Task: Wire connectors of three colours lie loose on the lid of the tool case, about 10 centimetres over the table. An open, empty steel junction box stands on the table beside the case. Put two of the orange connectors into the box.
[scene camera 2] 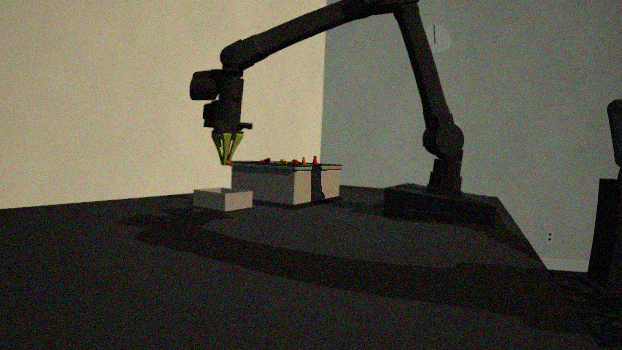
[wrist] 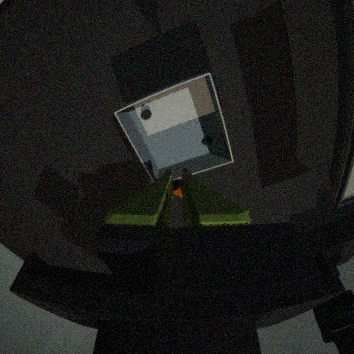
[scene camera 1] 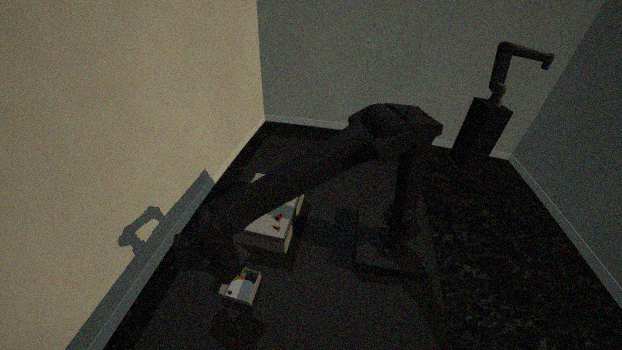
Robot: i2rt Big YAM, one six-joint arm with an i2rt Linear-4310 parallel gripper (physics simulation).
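Places are measured from the arm's base along level axes (x ahead, y left, z up), in metres.
Where they show: gripper, between the fingertips: (scene camera 2: 225,165) (wrist: 176,175) (scene camera 1: 236,276); arm's base, origin of its link: (scene camera 2: 443,193) (scene camera 1: 391,243).
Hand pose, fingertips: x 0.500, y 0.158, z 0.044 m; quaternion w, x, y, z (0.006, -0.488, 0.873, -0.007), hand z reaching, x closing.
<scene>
Things, the pixels of their top centre, and the offset from my fingertips.
- open steel junction box, centre of its top: (wrist: 177,137) (scene camera 2: 223,190) (scene camera 1: 239,282) dx +0.007, dy -0.005, dz -0.059 m
- tool case, centre of its top: (scene camera 2: 287,162) (scene camera 1: 266,200) dx -0.044, dy -0.302, dz +0.007 m
- orange-yellow connector, centre of its top: (scene camera 1: 276,225) dx -0.095, dy -0.182, dz +0.015 m
- yellow-green connector, centre of its top: (scene camera 2: 284,158) dx -0.029, dy -0.310, dz +0.018 m
My gripper (scene camera 2: 225,162) (wrist: 176,175) is shut on an orange connector (scene camera 1: 241,277) (scene camera 2: 230,163) (wrist: 177,192), held at about the height of the case lid, above the junction box. The open steel junction box (scene camera 1: 257,289) (scene camera 2: 210,200) (wrist: 177,142) stands beside the tool case (scene camera 1: 270,243) (scene camera 2: 262,184). No connector shows inside the box in the wrist view; two dark round spots show there. In scene camera 2, an orange connector (scene camera 2: 303,161) stands upright on the lid. In scene camera 1, an orange-yellow connector (scene camera 1: 276,227) lies near the lid's end. The arm hides part of the lid there.
Red connectors (scene camera 1: 279,216) (scene camera 2: 315,160) (scene camera 2: 265,160) and a yellow-green connector (scene camera 2: 283,161) are on the lid. The case is close beside the box. The arm's base (scene camera 2: 440,202) stands on the table beyond the case. Another dark arm (scene camera 1: 500,67) stands in the background.
</scene>
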